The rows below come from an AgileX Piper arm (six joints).
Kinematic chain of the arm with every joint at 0, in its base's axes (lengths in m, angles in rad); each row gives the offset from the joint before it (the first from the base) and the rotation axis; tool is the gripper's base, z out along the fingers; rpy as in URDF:
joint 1: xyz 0 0 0.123 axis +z
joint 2: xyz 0 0 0 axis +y
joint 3: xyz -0.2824 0 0.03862 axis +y
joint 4: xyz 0.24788 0 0.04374 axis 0.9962 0 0.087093
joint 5: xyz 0 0 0 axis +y
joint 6: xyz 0.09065 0 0.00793 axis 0.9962 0 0.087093
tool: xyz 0 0 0 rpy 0 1.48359 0
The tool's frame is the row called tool.
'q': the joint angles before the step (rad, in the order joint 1, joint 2, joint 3, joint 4, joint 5, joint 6). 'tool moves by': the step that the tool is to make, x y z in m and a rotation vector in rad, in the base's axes. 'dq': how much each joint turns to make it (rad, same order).
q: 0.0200, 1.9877, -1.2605, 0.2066, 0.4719, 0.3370
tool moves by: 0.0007, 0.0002, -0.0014, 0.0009, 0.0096, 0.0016
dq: 0.0001, 0.0063, -0.0060, -0.0002, 0.0094, 0.0002
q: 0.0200, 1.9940, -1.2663, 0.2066, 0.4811, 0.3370
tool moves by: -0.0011, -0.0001, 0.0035, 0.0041, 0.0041, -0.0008
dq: -0.0011, -0.0090, -0.0016, 0.0025, 0.0149, 0.0008
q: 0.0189, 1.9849, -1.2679, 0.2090, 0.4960, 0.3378
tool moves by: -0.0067, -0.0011, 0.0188, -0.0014, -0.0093, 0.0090
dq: -0.0034, -0.0546, 0.0057, -0.0065, 0.0406, -0.0020
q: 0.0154, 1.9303, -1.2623, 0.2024, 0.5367, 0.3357
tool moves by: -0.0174, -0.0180, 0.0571, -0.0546, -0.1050, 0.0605
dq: -0.0481, -0.1557, 0.0035, -0.0075, 0.0592, -0.1089
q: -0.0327, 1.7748, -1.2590, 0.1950, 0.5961, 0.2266
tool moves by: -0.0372, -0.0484, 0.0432, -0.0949, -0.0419, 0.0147
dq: -0.1462, -0.1611, 0.0376, -0.0055, 0.0928, -0.1702
